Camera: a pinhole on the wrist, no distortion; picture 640 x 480 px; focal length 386.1 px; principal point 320.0 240.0 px. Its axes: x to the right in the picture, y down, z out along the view. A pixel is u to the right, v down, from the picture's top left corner.
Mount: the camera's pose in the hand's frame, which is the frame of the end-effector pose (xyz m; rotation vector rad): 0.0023 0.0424 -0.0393 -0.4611 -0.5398 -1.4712
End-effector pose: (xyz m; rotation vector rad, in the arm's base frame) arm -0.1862 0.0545 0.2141 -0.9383 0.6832 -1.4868
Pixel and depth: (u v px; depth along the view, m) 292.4 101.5 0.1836
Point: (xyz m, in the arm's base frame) -0.0221 0.1157 0.1157
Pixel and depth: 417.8 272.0 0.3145
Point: 0.1240 0.0459 0.2050
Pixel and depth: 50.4 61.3 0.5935
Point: 0.3277 0.2850 -0.3551
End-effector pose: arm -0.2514 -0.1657 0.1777 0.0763 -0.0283 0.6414
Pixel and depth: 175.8 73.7 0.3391
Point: -0.5879 -0.0066 0.3407
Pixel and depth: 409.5 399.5 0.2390
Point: -0.2692 -0.0116 0.3790
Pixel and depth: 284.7 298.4 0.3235
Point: -0.3839 0.0460 0.3982
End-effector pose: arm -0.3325 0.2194 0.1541 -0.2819 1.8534 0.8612
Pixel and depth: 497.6 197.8 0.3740
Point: -0.1206 0.5423 0.1805
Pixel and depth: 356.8 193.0 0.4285
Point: -0.2131 0.6131 0.2625
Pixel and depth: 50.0 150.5 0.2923
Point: -0.4514 0.5197 0.3783
